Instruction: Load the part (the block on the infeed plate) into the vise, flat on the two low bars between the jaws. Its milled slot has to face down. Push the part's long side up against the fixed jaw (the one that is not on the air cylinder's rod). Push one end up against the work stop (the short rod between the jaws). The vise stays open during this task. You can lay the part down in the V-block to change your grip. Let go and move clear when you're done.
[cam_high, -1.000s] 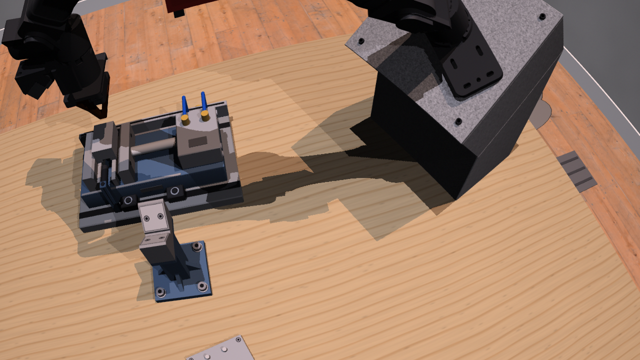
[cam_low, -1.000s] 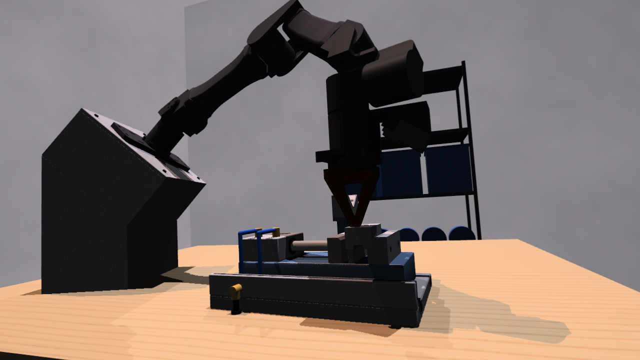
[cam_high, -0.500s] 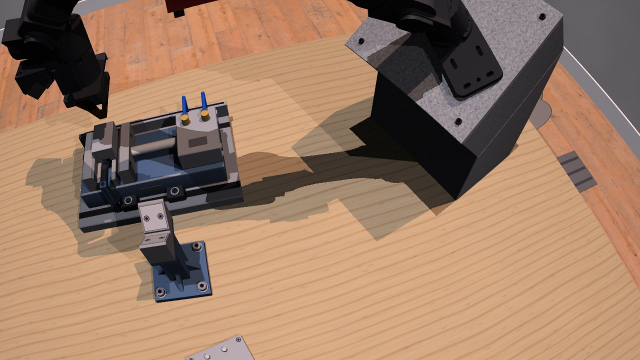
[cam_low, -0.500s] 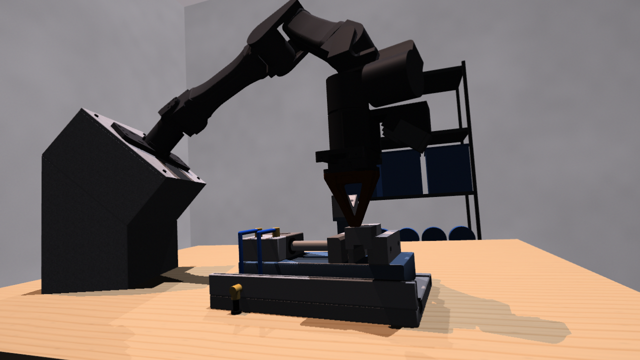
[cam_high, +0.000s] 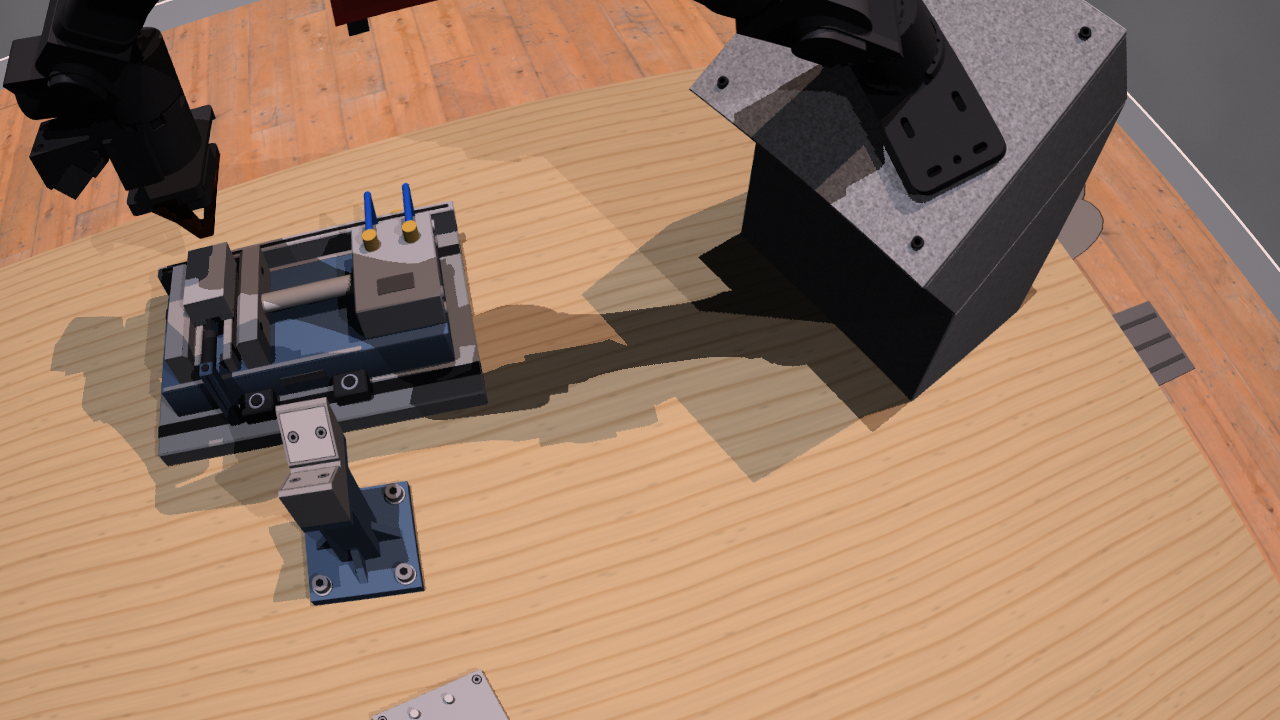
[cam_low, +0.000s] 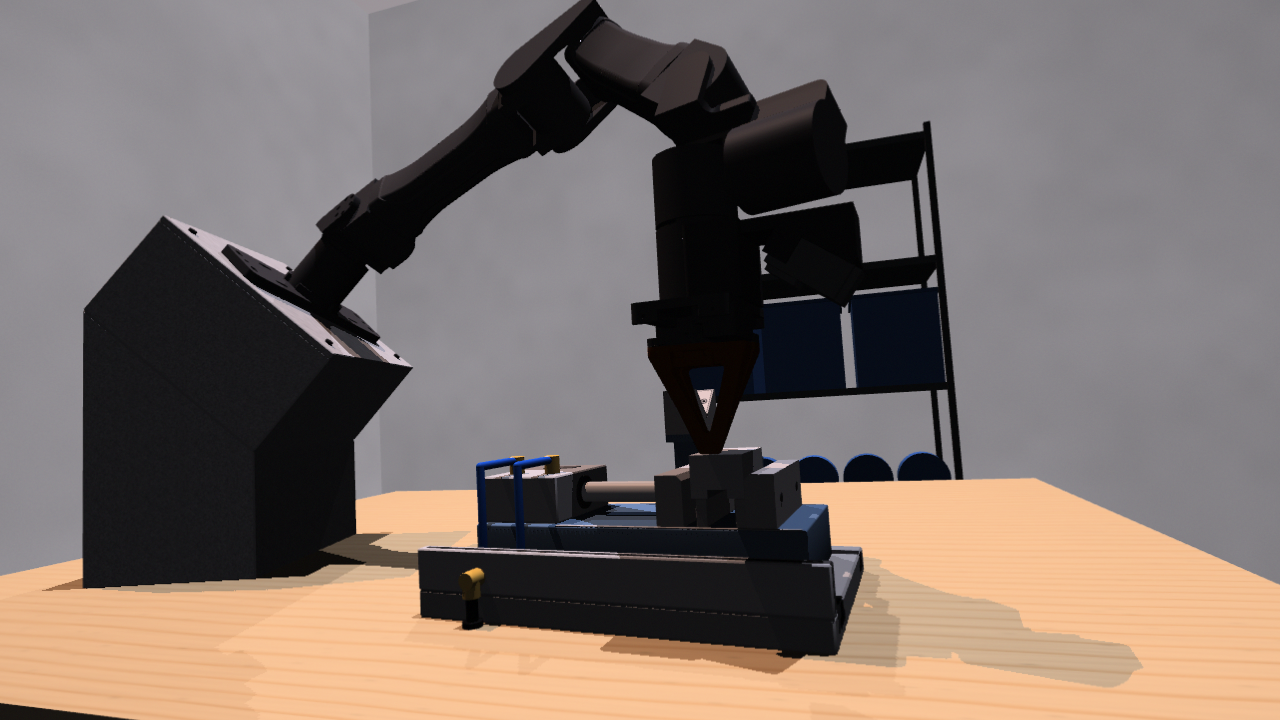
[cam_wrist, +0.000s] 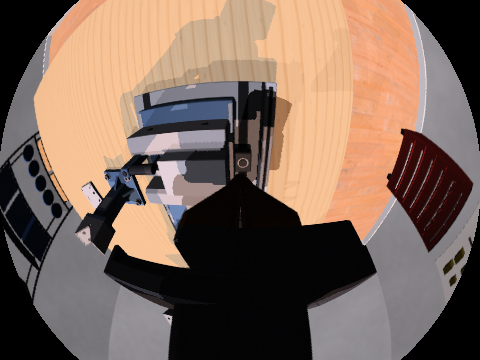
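Right now the grey part is 4 cm to the left of my hand, 3 cm below it and 1 cm behind it. From my hand the other things lie so: moving jaw: 6 cm to the left, 4 cm below, 4 cm behind; work stop rod: 11 cm to the left, 3 cm below, 2 cm behind; fixed jaw: 7 cm to the left, 4 cm below, 2 cm ahead.
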